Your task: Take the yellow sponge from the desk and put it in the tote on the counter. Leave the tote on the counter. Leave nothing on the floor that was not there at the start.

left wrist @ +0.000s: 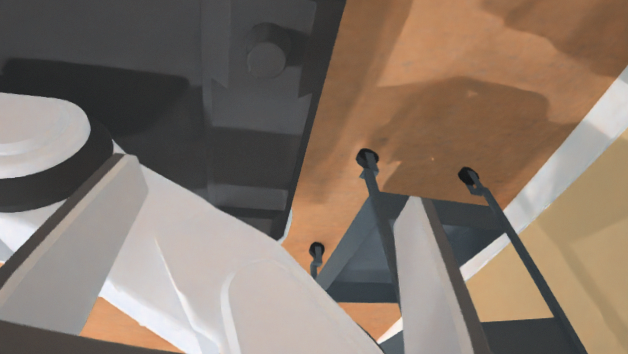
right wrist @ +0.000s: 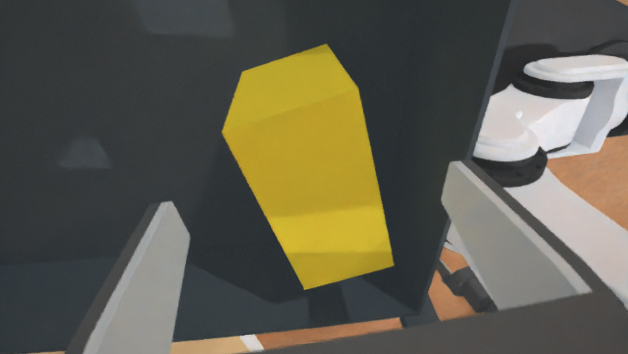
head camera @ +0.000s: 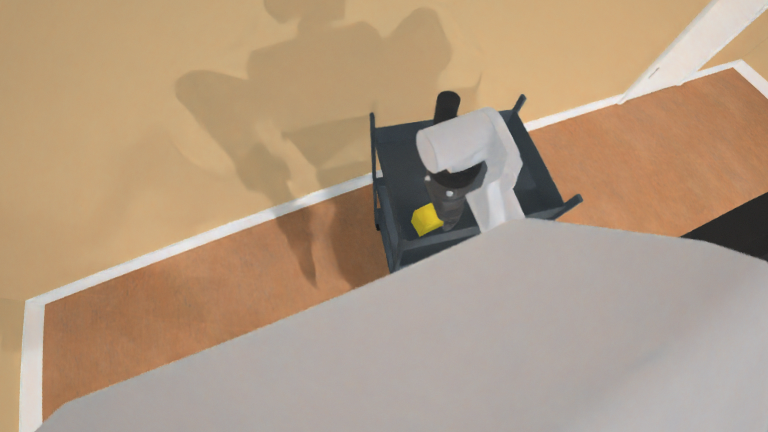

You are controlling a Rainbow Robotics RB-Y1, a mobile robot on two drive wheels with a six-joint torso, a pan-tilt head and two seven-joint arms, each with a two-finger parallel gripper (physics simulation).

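Frame: origin at the robot's base, x back, y up, z left, level; centimetres.
Seen in the pictures: left gripper, fingertip midpoint: [left wrist: 273, 192]; right gripper, fingertip midpoint: [right wrist: 315, 200] [head camera: 438, 207].
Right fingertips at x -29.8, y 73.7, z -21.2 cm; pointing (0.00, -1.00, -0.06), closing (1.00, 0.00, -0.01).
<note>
Offsets run from my right fingertips to a thing's top centre. "*": to the spot under its first point. Level surfaces: height alone.
The yellow sponge @(dx +0.4, dy -0.3, dz +0.9 cm) [head camera: 426, 219] [right wrist: 315, 165] lies in the top tray of a dark blue-grey cart @(* dx -17.7, dy -7.3, dz +3.5 cm) [head camera: 400, 166] [right wrist: 100, 100], near the tray's lower left corner in the head view. My right gripper [head camera: 451, 220] [right wrist: 315, 200] is open over the tray. In the right wrist view its two fingers stand wide apart, one to each side of the sponge, with gaps between; the sponge is not gripped. In the head view the gripper and arm cover part of the sponge and tray. My left gripper [left wrist: 273, 192] is open and empty beside the robot's own body. The desk, tote and counter do not show.
The cart's posts @(* dx -26.6, dy -44.2, dz +9.5 cm) [left wrist: 530, 265] and black castors @(* dx +5.0, dy -69.4, dz +11.2 cm) [left wrist: 367, 158] show beyond the left fingers. A tan wall [head camera: 107, 134] with a white skirting board [head camera: 161, 251] runs behind the cart. A dark body [left wrist: 250, 110] fills the upper left of the left wrist view. The floor @(dy -73.5 cm) [head camera: 161, 300] is orange-brown.
</note>
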